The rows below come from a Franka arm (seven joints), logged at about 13 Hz.
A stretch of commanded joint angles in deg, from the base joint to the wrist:
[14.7 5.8 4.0 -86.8 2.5 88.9 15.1]
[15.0 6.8 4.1 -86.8 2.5 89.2 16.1]
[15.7 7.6 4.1 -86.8 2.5 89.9 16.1]
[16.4 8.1 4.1 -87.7 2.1 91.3 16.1]
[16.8 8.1 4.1 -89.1 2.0 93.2 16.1]
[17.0 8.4 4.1 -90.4 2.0 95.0 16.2]
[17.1 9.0 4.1 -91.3 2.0 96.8 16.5]
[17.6 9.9 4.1 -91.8 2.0 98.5 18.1]
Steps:
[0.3 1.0 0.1 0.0 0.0 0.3 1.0]
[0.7 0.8 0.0 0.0 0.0 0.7 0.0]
[0.7 0.5 0.0 -0.9 -0.4 1.4 0.0]
[0.4 0.0 0.0 -1.4 -0.1 1.9 0.0]
[0.2 0.3 0.0 -1.3 0.0 1.8 0.1]
[0.1 0.6 0.0 -0.9 0.0 1.8 0.3]
[0.5 0.9 0.0 -0.5 0.0 1.7 1.6]

